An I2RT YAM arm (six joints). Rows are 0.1 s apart.
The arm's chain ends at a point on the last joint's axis. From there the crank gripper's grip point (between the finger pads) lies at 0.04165 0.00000 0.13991 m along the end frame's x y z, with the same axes.
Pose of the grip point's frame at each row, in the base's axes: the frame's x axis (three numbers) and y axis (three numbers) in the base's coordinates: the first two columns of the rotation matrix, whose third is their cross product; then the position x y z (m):
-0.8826 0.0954 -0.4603 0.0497 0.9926 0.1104 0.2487 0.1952 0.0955
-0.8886 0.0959 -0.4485 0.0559 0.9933 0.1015 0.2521 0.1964 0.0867
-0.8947 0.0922 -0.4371 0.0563 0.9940 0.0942 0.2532 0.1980 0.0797
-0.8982 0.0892 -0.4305 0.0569 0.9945 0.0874 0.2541 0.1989 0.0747
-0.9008 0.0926 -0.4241 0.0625 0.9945 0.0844 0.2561 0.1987 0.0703
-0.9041 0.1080 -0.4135 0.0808 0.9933 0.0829 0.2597 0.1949 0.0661
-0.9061 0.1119 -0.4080 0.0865 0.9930 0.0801 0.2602 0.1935 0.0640
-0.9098 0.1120 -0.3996 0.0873 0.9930 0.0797 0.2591 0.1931 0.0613
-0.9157 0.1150 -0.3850 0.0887 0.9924 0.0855 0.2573 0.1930 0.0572
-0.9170 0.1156 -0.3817 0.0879 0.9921 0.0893 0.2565 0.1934 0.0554
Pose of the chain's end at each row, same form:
-0.8826 0.0954 -0.4603 0.0497 0.9926 0.1104 0.2201 0.1808 0.2379
-0.8886 0.0959 -0.4485 0.0559 0.9933 0.1015 0.2254 0.1833 0.2296
-0.8947 0.0922 -0.4371 0.0563 0.9940 0.0942 0.2285 0.1858 0.2231
-0.8982 0.0892 -0.4305 0.0569 0.9945 0.0874 0.2305 0.1876 0.2183
-0.9008 0.0926 -0.4241 0.0625 0.9945 0.0844 0.2335 0.1879 0.2141
-0.9041 0.1080 -0.4135 0.0808 0.9933 0.0829 0.2386 0.1846 0.2102
-0.9061 0.1119 -0.4080 0.0865 0.9930 0.0801 0.2400 0.1836 0.2082
-0.9098 0.1120 -0.3996 0.0873 0.9930 0.0797 0.2402 0.1832 0.2057
-0.9157 0.1150 -0.3850 0.0887 0.9924 0.0855 0.2406 0.1820 0.2018
-0.9170 0.1156 -0.3817 0.0879 0.9921 0.0893 0.2403 0.1818 0.2000

